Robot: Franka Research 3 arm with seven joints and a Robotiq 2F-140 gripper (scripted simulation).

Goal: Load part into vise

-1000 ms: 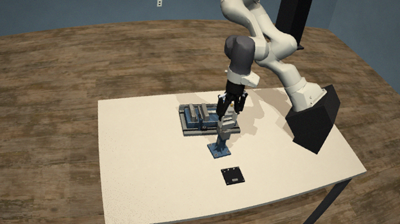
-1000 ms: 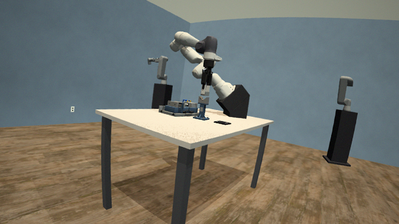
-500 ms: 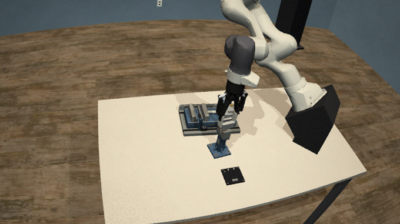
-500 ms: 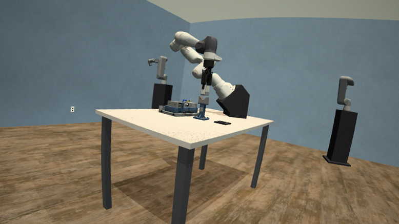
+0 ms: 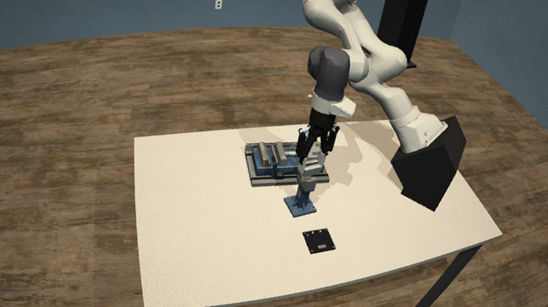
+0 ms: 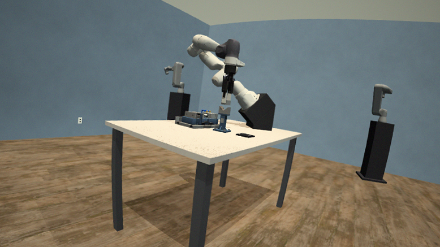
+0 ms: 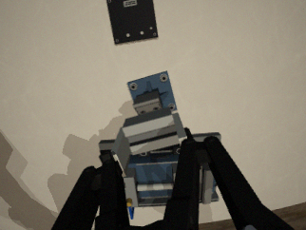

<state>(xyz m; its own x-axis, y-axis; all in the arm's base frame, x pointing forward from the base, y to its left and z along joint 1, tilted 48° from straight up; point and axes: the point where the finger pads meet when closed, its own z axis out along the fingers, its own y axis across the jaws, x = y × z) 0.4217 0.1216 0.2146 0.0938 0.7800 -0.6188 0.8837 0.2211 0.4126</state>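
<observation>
Right now the vise is 50 mm behind my hand, 190 mm to the right of it and 170 mm below it. The rest, counted from my hand: part: 20 mm below; then black infeed plate: 20 mm ahead, 160 mm to the left, 210 mm below; then air cylinder: 140 mm behind, 160 mm to the right, 140 mm below.
</observation>
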